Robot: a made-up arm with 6 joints.
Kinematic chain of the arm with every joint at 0, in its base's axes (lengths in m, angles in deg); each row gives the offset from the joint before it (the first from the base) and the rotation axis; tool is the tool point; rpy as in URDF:
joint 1: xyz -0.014 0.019 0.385 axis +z
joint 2: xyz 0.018 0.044 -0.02 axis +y
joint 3: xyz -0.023 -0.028 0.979 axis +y
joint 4: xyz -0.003 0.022 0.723 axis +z
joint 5: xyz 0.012 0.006 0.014 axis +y
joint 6: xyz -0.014 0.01 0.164 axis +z
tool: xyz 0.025 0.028 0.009 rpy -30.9 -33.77 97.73
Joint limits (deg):
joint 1: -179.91..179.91
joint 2: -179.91..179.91
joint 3: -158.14..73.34
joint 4: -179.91..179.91
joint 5: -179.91..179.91
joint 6: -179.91..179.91
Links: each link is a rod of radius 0.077 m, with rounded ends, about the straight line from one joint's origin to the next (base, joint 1, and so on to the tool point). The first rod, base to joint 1, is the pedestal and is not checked.
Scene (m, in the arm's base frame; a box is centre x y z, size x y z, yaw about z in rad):
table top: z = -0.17
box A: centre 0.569 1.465 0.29 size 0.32 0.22 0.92 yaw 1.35
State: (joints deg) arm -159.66 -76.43 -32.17 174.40 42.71 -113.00
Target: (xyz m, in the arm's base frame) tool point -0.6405 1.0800 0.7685
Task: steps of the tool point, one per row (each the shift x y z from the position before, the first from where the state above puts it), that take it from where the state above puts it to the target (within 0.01 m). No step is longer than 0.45 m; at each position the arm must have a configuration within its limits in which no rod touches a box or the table.
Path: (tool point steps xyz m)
1: -0.1524 0.3434 0.2222
2: -0.2439 0.2824 0.2198
3: -0.3095 0.1954 0.2137
4: -0.3429 0.0931 0.2039
5: -0.3529 0.0374 -0.0717
6: -0.3375 -0.0610 -0.0689
7: -0.2933 -0.1476 -0.0645
8: -0.2258 -0.2138 -0.0586

